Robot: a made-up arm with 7 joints. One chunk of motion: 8 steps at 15 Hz.
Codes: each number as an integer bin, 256 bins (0 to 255) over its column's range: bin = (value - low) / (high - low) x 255, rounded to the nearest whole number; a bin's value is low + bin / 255 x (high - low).
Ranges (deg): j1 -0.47..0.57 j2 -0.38..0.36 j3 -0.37..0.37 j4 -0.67..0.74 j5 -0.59..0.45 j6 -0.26..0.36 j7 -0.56..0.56
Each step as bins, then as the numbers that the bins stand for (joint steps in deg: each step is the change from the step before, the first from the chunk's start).
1 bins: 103 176 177 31 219 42 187
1 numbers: -0.050 0.131 0.144 -0.499 0.303 -0.158 0.261
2 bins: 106 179 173 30 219 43 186
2 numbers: -0.038 0.139 0.132 -0.504 0.303 -0.155 0.257
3 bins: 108 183 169 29 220 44 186
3 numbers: -0.030 0.151 0.120 -0.510 0.307 -0.153 0.257
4 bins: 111 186 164 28 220 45 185
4 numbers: -0.017 0.160 0.106 -0.515 0.307 -0.151 0.253
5 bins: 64 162 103 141 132 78 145
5 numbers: -0.209 0.090 -0.071 0.110 -0.052 -0.070 0.077
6 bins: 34 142 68 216 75 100 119
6 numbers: -0.331 0.032 -0.173 0.524 -0.284 -0.017 -0.037
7 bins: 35 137 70 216 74 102 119
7 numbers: -0.327 0.018 -0.167 0.524 -0.288 -0.012 -0.037
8 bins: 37 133 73 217 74 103 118
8 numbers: -0.319 0.006 -0.158 0.530 -0.288 -0.010 -0.042
